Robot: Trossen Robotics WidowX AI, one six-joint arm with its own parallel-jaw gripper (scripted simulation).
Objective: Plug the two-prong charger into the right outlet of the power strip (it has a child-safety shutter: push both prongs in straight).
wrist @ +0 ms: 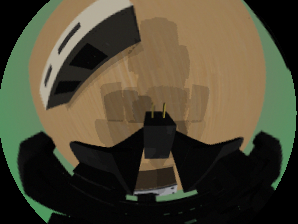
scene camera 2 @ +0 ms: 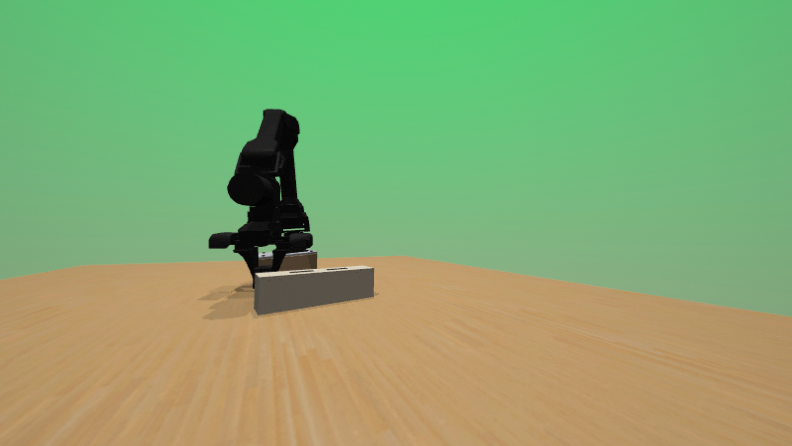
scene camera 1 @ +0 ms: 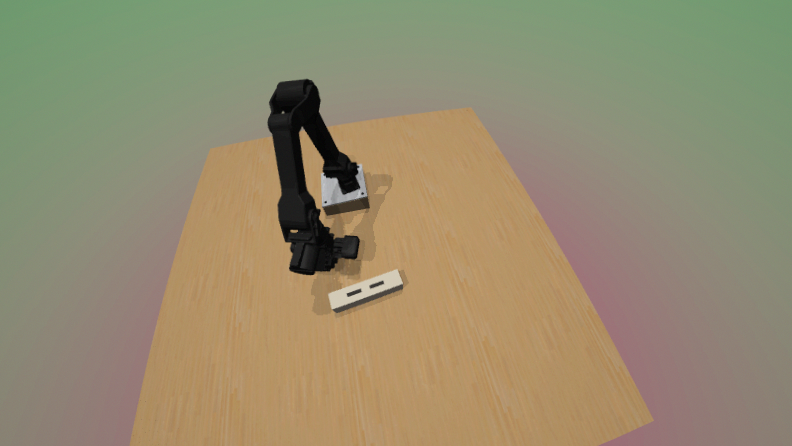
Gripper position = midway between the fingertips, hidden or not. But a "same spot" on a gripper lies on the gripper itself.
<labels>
my gripper: wrist; scene camera 2; scene camera 1 333, 254
same spot on my gripper: (wrist: 222, 166) = (scene camera 2: 248, 247)
</labels>
